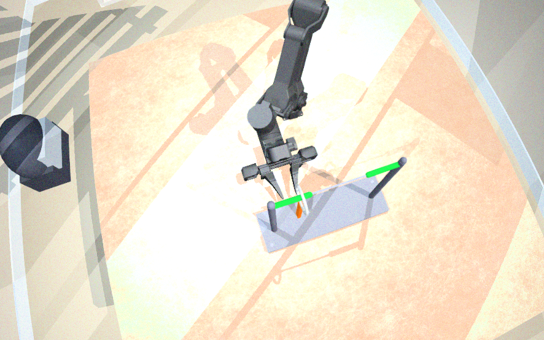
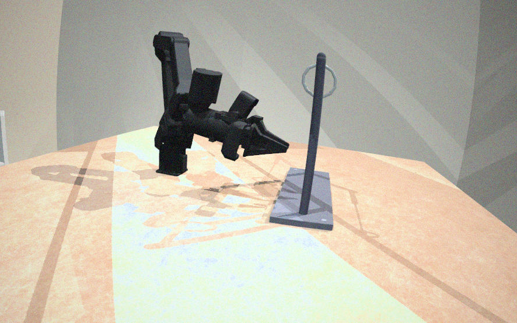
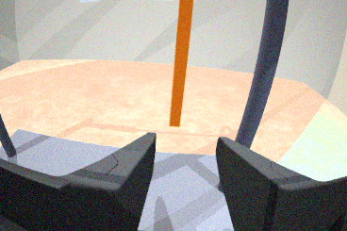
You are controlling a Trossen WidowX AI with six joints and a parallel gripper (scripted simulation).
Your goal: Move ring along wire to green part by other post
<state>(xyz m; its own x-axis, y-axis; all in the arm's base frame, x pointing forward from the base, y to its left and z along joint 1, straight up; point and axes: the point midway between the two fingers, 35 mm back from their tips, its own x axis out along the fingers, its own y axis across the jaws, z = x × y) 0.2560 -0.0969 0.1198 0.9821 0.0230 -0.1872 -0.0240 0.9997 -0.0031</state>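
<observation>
Now: the ring with orange handle 50 mm ahead of my gripper tip, 10 mm to the left of it and 90 mm above it.
</observation>
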